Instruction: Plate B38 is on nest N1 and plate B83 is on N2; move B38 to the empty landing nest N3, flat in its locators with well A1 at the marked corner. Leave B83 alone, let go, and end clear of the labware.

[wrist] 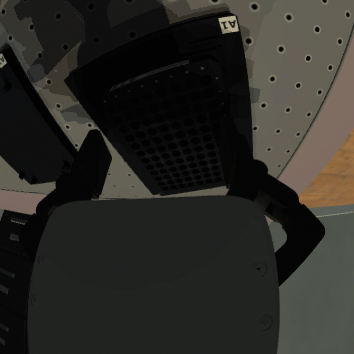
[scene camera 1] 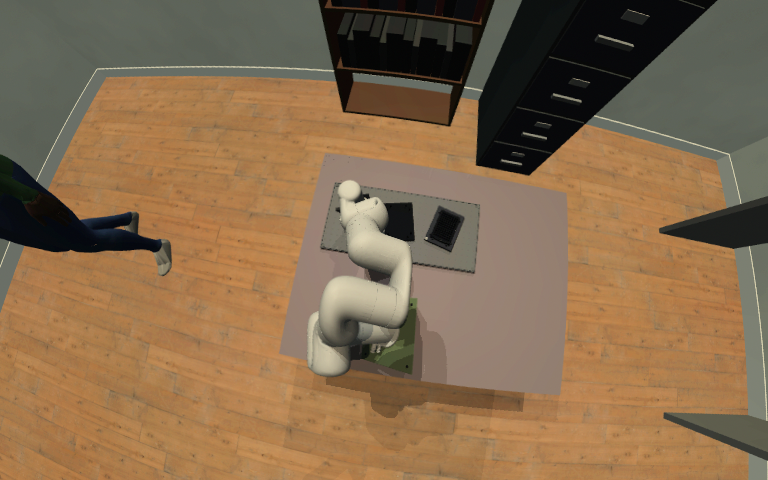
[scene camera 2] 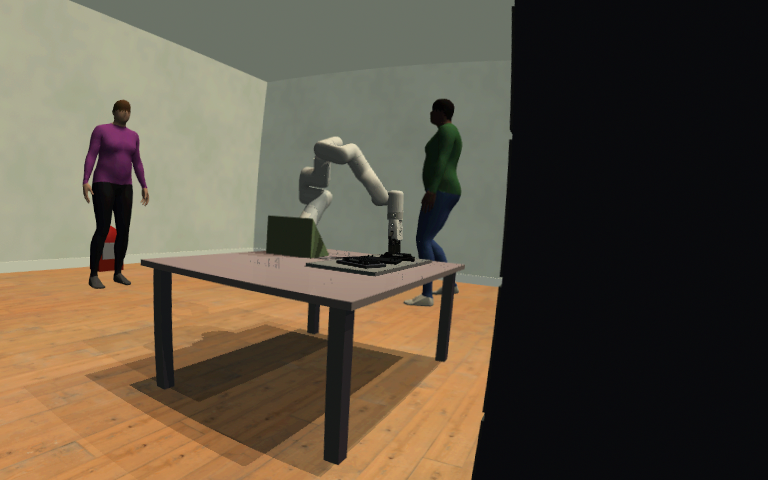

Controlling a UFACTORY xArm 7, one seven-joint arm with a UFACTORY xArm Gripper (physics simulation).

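Observation:
A dark well plate (wrist: 172, 130) lies in a black nest (wrist: 239, 75) with an A1 tag at its upper right corner, in the wrist view. My gripper (wrist: 159, 136) (scene camera 2: 393, 253) is open and empty above it. The left finger stands left of the plate with board showing between; the right finger overlaps its right edge. Finger height is unclear. A black nest with no plate visible (scene camera 1: 400, 221) (wrist: 27, 132) is next to it. Another dark plate (scene camera 1: 444, 226) sits in the angled nest at the board's right. The plate names are not readable; the arm hides the first plate in scene camera 1.
The nests stand on a grey perforated board (scene camera 1: 453, 263) (wrist: 287, 75) on the mauve table (scene camera 1: 498, 316) (scene camera 2: 254, 277). The arm's green wedge base (scene camera 1: 408, 339) (scene camera 2: 289, 236) is behind the board. A bookshelf (scene camera 1: 454, 104) and dark cabinet (scene camera 1: 504, 107) stand beyond the table. People stand farther off.

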